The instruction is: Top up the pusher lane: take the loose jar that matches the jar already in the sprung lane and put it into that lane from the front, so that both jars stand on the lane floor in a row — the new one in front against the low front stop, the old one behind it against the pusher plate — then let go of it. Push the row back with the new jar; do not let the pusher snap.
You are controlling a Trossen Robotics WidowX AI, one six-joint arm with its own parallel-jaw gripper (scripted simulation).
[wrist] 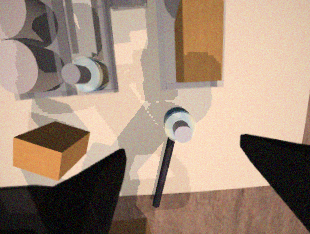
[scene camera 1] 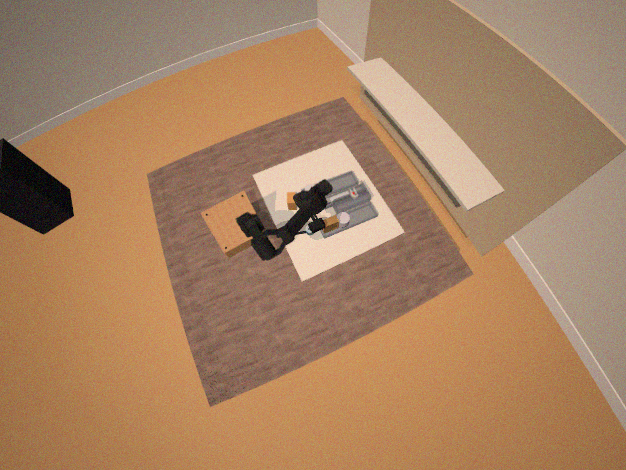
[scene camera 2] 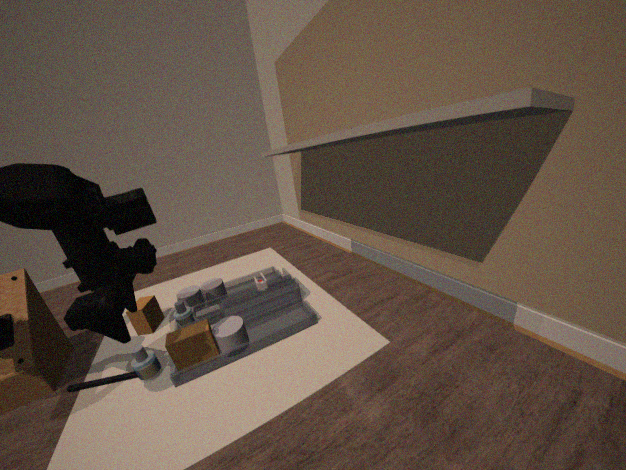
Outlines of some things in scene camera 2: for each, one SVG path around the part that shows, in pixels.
The gripper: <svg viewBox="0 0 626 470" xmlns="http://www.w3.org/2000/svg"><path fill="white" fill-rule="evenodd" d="M65 253L67 260L63 262L63 265L66 269L73 268L81 281L77 289L80 293L87 290L92 291L87 295L76 298L70 308L68 308L63 320L70 327L70 330L75 331L86 328L120 341L123 344L131 341L122 314L125 308L131 313L137 311L133 281L137 273L150 274L153 272L157 264L157 249L146 238L138 239L133 247L128 246L127 248L119 248L116 242L109 241L107 238L107 240L103 240L89 248Z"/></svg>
A pale blue jar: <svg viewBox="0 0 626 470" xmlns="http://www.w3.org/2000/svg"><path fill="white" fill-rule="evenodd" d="M137 345L131 351L135 357L131 362L131 366L140 381L145 384L153 382L163 372L163 368L152 350L147 351L143 345Z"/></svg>
